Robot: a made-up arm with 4 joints.
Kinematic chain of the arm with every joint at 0, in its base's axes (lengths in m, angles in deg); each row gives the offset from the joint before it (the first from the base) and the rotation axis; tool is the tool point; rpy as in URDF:
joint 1: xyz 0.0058 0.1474 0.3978 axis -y
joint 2: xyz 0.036 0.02 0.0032 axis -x
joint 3: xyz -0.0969 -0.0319 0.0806 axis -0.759 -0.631 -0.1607
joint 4: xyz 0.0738 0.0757 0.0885 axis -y
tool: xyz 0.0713 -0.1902 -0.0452 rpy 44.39 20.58 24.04
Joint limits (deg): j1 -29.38..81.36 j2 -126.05..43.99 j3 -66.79..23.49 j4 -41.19..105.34
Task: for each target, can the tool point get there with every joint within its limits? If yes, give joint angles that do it. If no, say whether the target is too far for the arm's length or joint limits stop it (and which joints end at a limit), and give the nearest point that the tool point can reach.
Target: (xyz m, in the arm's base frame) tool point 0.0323 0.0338 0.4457
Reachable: yes | joints 57.19 -10.83 -25.39 -29.45
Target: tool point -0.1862 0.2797 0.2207
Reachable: no: joint limits stop it (at a limit: joint 1, joint 2, joint 4) | nearest point -0.0425 0.1851 0.2360 | short by 0.173 m
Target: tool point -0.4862 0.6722 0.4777
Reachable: no: too far | nearest point -0.2699 0.3076 0.4426 | short by 0.425 m
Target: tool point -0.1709 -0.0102 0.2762
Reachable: no: joint limits stop it (at a limit: joint 1, joint 3, joint 4) | nearest point -0.1212 -0.0403 0.2101 | short by 0.088 m
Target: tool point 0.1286 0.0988 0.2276
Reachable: yes | joints 0.66 -91.54 -45.59 84.90
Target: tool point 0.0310 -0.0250 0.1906
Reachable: yes | joints -10.71 -106.83 5.15 76.40
